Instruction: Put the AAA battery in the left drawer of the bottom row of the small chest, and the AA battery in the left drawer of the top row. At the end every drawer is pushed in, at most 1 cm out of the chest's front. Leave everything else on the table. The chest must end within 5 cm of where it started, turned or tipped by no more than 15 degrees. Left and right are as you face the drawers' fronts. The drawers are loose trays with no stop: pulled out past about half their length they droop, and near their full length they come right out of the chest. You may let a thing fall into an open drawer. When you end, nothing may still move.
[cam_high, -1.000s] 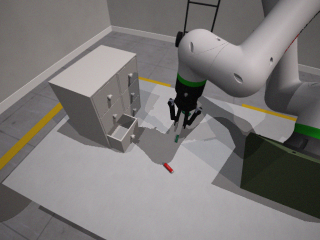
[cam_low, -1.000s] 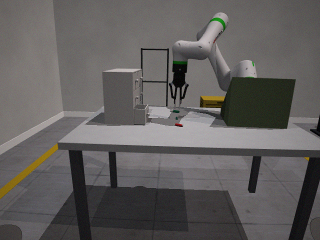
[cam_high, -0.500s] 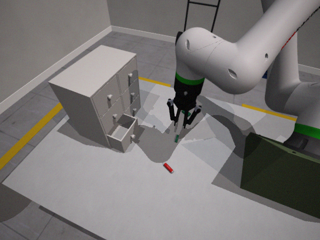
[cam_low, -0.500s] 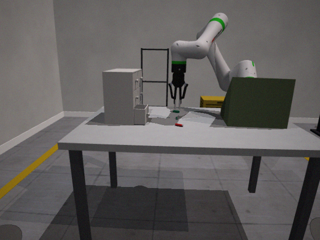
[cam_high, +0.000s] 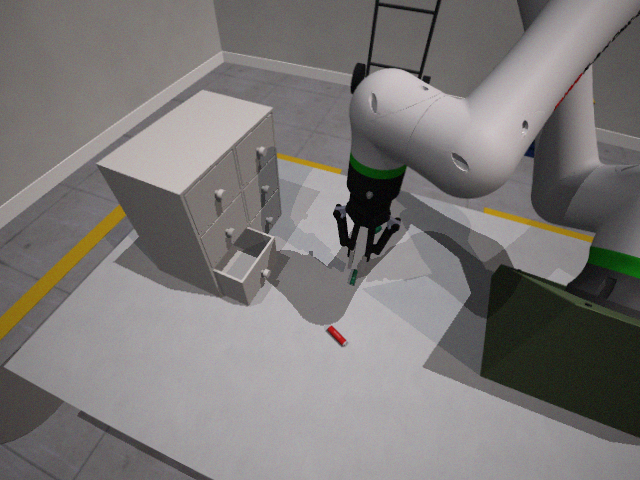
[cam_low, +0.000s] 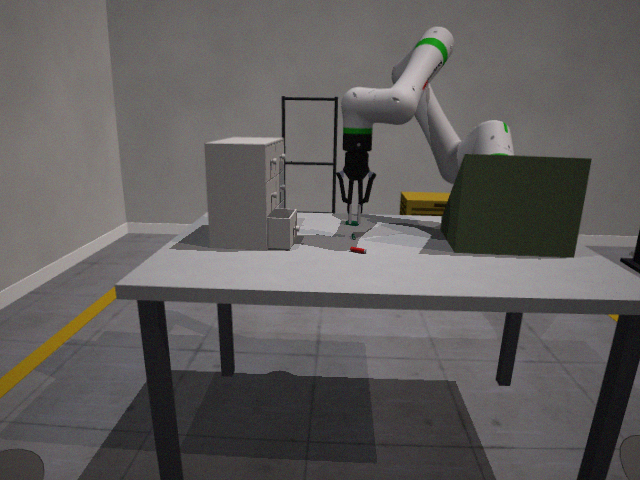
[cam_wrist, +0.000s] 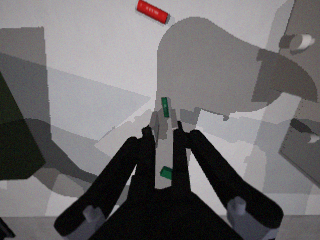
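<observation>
Right now the green battery is 8 cm below my hand. Round my hand: green-and-white battery 18 cm to the right, 8 cm below, 3 cm ahead; then red battery 16 cm to the left, 8 cm below, 2 cm behind.
</observation>
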